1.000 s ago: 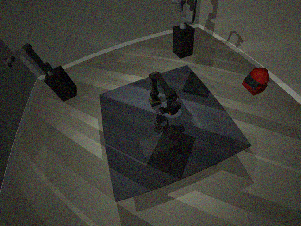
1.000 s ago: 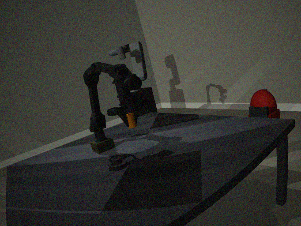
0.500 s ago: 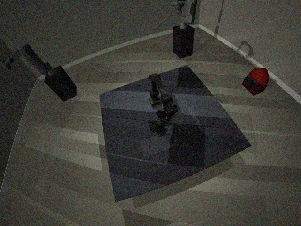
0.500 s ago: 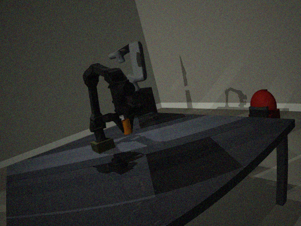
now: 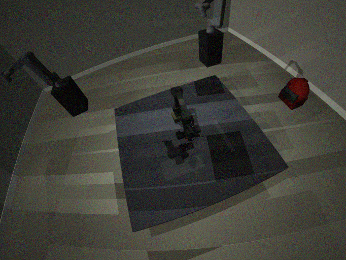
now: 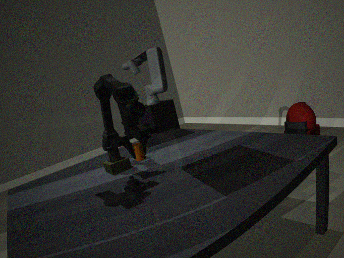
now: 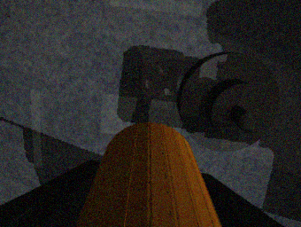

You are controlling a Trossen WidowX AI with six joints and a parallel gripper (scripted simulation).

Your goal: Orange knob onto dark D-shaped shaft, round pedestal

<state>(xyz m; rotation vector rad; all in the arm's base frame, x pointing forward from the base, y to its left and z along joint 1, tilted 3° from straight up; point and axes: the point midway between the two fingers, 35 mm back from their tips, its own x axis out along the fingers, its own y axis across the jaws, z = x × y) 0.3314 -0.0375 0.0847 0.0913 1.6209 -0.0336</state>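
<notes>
Now: the pedestal 9 cm below my gripper tip, 6 cm to the right of it and 1 cm ahead of it. From my gripper tip the other things lie so: orange knob (2 cm above).
</notes>
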